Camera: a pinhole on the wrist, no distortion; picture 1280 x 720 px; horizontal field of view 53.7 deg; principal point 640.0 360.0 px. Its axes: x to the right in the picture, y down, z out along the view. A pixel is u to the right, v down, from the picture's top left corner.
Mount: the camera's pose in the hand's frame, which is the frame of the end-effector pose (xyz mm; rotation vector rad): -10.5 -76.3 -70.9 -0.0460 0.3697 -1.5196
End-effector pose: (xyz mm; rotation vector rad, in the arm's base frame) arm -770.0 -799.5 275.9 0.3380 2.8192 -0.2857
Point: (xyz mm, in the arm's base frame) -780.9 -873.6 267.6
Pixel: 307.9 137.8
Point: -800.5 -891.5 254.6
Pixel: 570.5 339.0
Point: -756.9 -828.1 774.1
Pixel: behind the camera
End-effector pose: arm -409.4 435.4 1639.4 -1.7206 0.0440 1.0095
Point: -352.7 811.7 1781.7
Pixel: 1106.4 414.2
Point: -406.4 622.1 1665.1
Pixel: 511.3 453.7
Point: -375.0 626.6 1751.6
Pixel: 999.2 273.8
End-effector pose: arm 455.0 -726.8 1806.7 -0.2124 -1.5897 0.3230
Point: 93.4 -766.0 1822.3
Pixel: 186.4 110.9
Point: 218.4 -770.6 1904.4
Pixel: 316.3 430.7
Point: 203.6 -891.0 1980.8
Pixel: 811.8 479.6
